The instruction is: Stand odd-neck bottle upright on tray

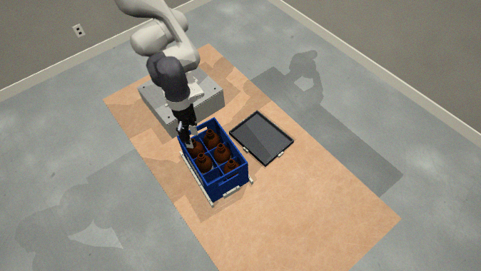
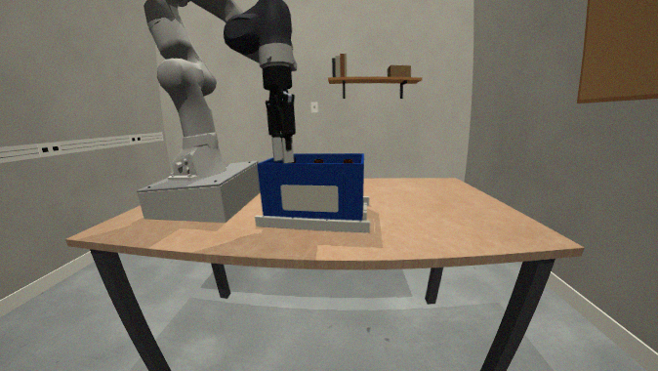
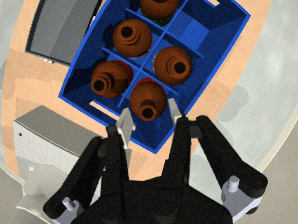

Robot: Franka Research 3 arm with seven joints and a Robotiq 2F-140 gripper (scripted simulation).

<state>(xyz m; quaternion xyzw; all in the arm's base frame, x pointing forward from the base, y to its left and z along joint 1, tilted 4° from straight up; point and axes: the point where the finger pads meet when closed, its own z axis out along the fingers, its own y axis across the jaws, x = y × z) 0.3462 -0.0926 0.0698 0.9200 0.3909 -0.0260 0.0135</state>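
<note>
Now: the bottle 1 cm behind my hand and 12 cm below it. Also, from my hand: blue crate: 8 cm ahead, 5 cm to the left, 12 cm below; then dark grey tray: 5 cm ahead, 31 cm to the left, 19 cm below.
</note>
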